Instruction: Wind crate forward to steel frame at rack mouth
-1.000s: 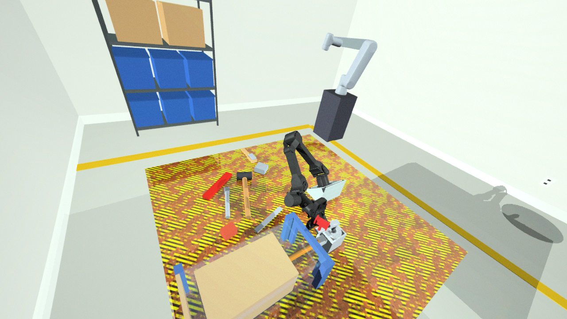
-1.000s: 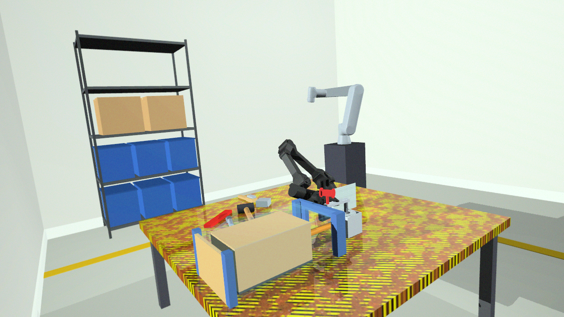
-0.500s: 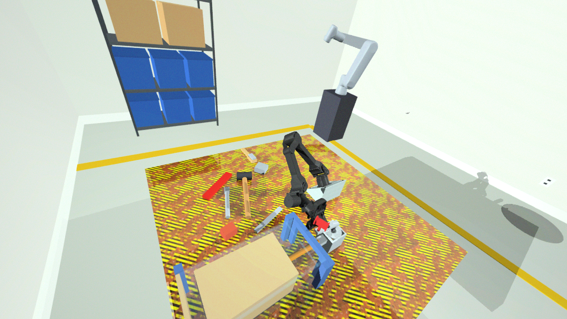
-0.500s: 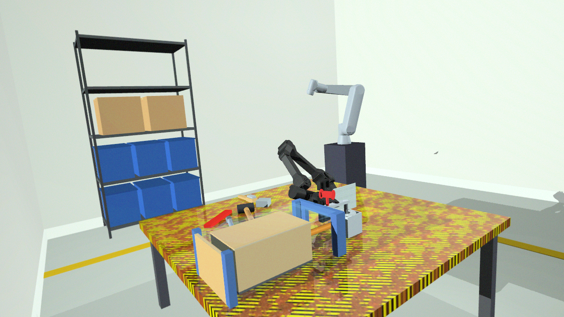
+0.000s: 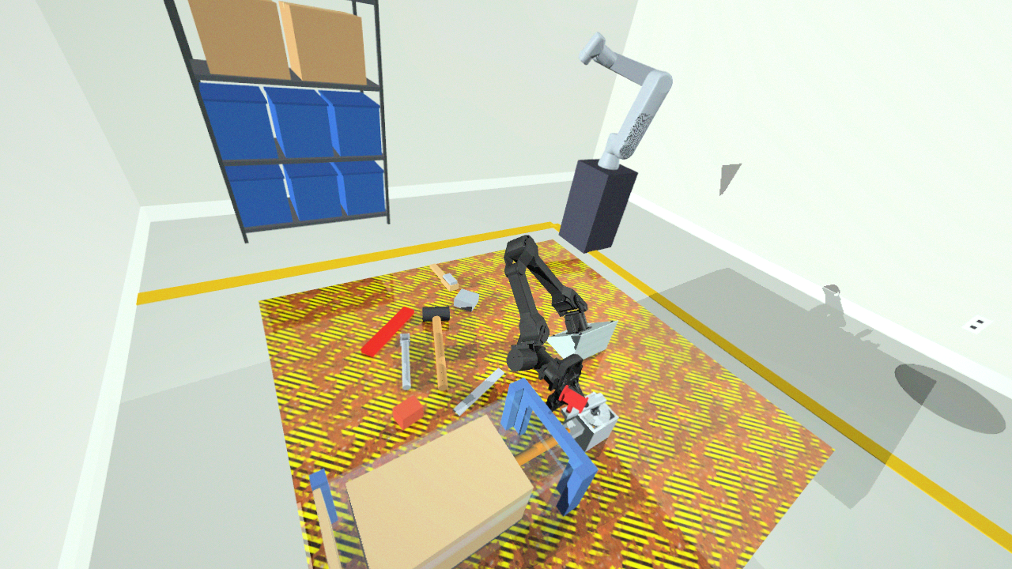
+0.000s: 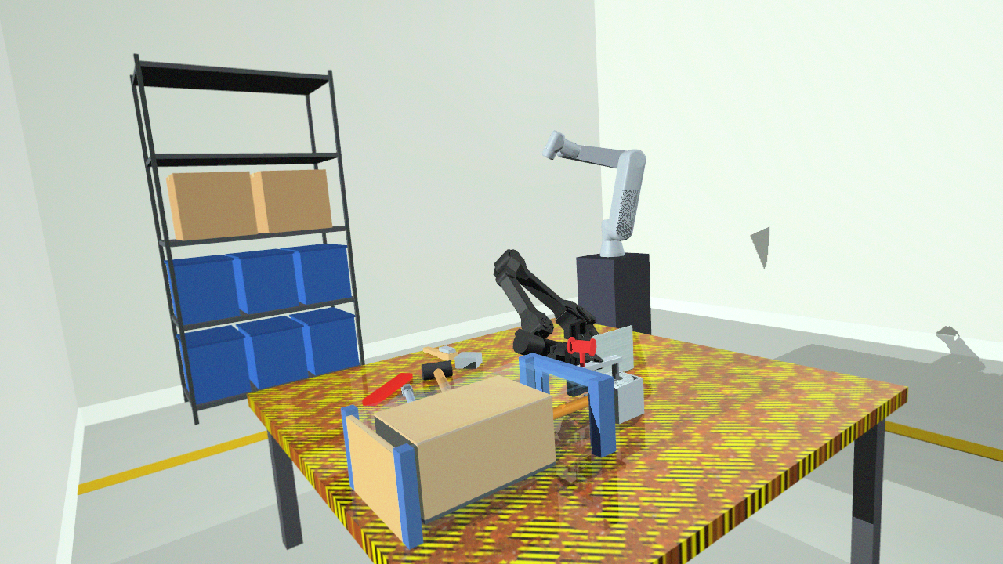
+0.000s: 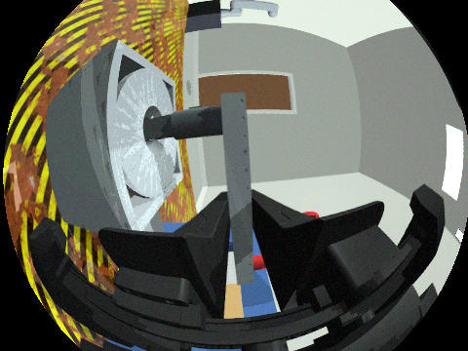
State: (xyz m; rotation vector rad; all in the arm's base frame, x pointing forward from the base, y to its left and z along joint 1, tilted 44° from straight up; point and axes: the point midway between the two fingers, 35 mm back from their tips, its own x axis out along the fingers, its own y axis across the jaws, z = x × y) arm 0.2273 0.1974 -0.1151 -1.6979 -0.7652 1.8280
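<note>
Right now my gripper tip is 10 mm short of the winch handle, 10 mm to the left of it and 10 mm below it. Round my gripper tip: red grip: 50 mm ahead, 10 mm to the right, 40 mm above; then blue steel frame: 110 mm ahead, 30 mm below; then grey winch: 60 mm behind, 10 mm to the right, 100 mm below.
</note>
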